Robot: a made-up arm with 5 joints.
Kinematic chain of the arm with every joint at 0, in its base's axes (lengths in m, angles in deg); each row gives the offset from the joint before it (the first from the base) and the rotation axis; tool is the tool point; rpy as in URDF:
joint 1: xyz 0 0 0.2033 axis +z
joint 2: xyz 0 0 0 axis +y
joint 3: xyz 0.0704 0 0.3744 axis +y
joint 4: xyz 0.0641 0 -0.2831 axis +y
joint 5: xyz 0.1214 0 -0.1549 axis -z
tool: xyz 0 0 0 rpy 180 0 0
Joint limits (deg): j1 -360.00..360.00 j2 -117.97..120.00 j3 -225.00..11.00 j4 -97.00..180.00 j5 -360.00..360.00
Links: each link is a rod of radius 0.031 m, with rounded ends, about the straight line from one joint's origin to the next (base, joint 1, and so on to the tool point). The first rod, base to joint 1, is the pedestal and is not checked.
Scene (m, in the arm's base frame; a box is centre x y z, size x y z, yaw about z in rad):
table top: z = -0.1
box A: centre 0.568 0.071 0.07 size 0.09 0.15 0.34 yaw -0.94
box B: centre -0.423 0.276 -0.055 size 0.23 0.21 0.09 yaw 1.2
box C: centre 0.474 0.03 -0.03 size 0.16 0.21 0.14 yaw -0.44
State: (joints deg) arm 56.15 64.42 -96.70 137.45 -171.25
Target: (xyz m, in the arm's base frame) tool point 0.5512 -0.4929 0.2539
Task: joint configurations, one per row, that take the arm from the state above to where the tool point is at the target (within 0.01 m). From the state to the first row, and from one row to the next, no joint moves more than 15 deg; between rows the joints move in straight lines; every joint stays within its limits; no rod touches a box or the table.
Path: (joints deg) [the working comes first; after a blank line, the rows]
Joints at the target: -41.80 53.52 -140.22 90.73 -171.25
Straight joint move there: touches box A, box C.

1: 47.24 61.58 -109.51 127.30 -180.07
2: 38.32 58.73 -122.32 117.15 -188.89
3: 29.41 55.89 -135.12 107.00 -197.70
4: 20.50 53.04 -147.93 96.85 -206.52
5: 8.04 53.14 -146.39 95.63 -199.47
6: -4.42 53.24 -144.85 94.40 -192.41
7: -16.88 53.33 -143.30 93.18 -185.36
8: -29.34 53.43 -141.76 91.95 -178.30
9: -41.80 53.52 -140.22 90.73 -171.25

